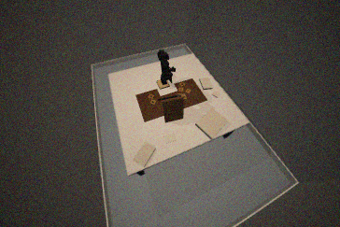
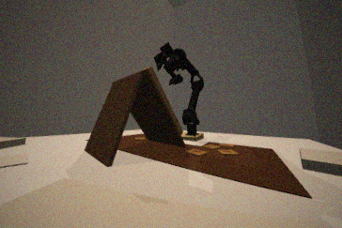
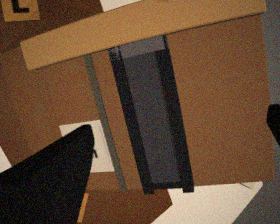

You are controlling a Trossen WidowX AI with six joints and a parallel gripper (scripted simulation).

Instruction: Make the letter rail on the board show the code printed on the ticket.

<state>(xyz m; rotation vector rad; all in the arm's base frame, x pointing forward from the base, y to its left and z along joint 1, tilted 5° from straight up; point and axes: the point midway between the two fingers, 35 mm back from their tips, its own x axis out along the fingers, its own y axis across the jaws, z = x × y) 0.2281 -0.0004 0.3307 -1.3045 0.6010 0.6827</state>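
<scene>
My gripper tip is now 22 cm above the white ticket, 7 cm to the left of it and 1 cm short of it. Also, from my gripper tip: pale slip 43 cm ahead, 31 cm below, 15 cm to the right; brown mat 31 cm below, 7 cm behind, 2 cm to the left.
</scene>
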